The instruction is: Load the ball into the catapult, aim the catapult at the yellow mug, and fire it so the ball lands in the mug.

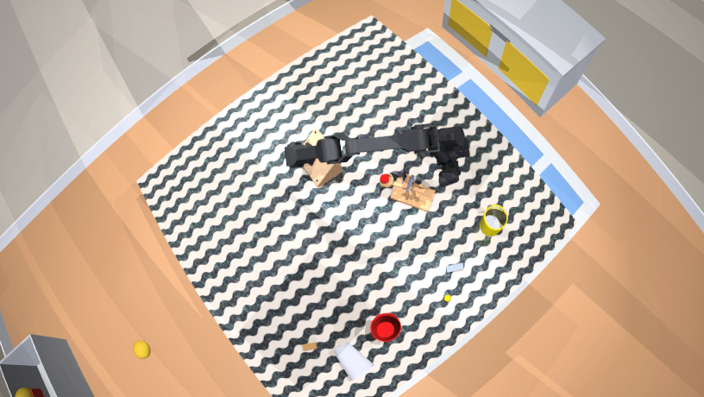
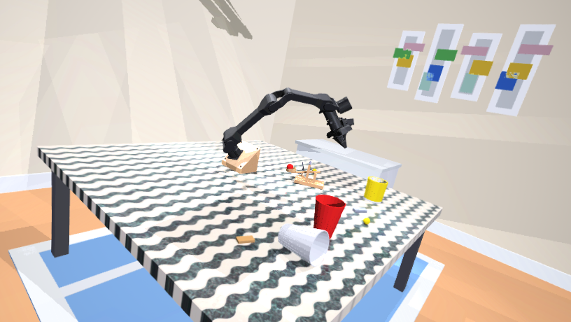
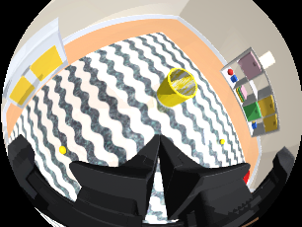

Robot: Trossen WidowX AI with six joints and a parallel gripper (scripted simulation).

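Now: the red ball 200 mm behind my gripper tip, 130 mm to the right of it and 140 mm below it. Round my gripper tip: yellow mug 180 mm ahead, 20 mm to the left, 180 mm below; grey block 180 mm ahead, 190 mm to the right, 200 mm below; wooden catapult 150 mm behind, 100 mm to the right, 150 mm below.
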